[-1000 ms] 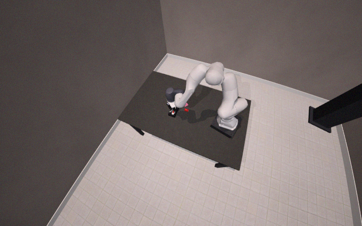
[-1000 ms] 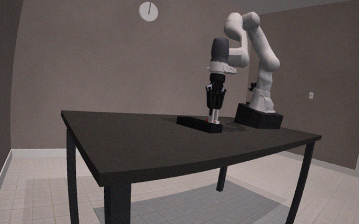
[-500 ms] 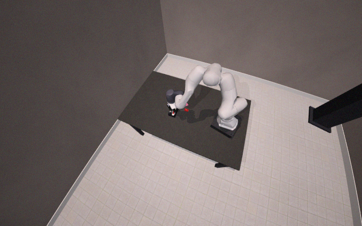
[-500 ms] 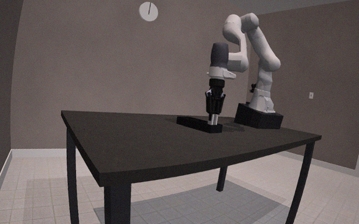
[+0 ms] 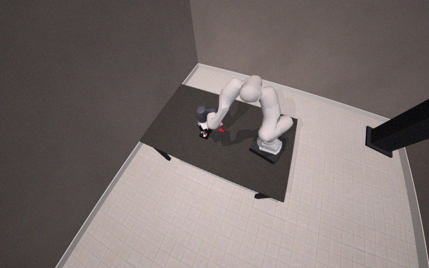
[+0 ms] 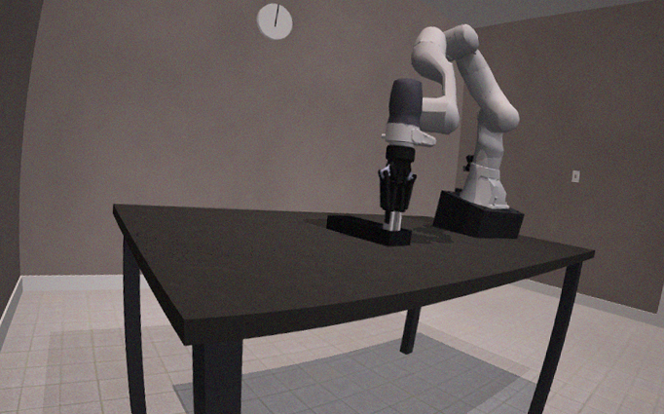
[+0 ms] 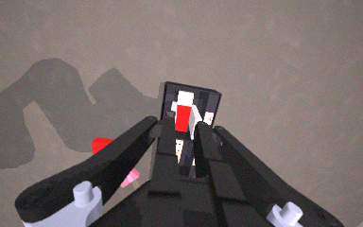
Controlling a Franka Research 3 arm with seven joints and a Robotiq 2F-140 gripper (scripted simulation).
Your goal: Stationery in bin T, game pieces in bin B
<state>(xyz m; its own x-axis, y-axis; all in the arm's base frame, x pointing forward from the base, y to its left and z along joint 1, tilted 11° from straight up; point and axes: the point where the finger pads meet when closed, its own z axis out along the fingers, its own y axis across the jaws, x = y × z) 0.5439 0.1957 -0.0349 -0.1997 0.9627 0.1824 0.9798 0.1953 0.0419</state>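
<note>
Right now my hand is 10 mm to the right of the red-and-white eraser and 30 mm above it. Also, from my hand: pink block: 60 mm behind, 190 mm to the right, 40 mm below; then black bin row: 20 mm ahead, 80 mm to the right, 30 mm below.
</note>
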